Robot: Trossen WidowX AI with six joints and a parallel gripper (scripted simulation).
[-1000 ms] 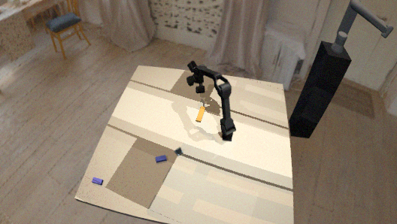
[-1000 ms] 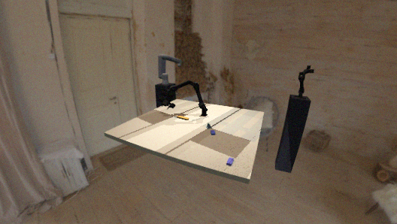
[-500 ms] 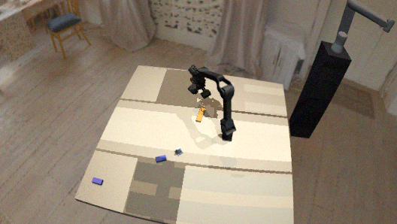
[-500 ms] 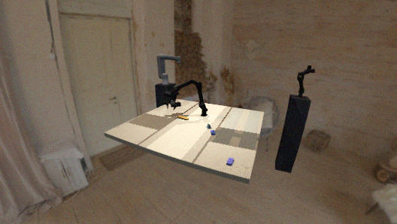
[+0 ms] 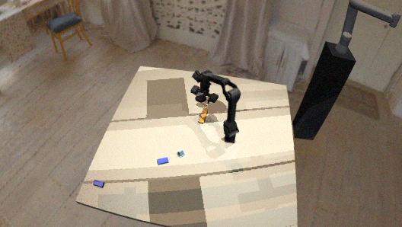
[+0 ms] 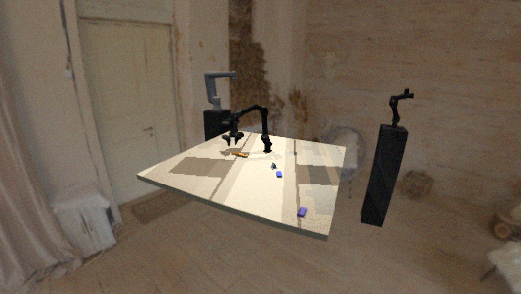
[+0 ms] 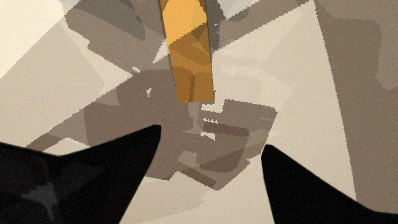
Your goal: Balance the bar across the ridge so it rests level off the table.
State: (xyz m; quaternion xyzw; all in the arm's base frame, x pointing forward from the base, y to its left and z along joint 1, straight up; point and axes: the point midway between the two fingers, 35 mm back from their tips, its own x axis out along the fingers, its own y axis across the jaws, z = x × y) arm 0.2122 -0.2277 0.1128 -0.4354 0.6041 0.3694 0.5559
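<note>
The orange bar lies 70 mm to the left of my gripper tip, 70 mm below it and 10 mm behind it. Also, from my gripper tip: blue block 480 mm to the left, 180 mm ahead, 70 mm below.
</note>
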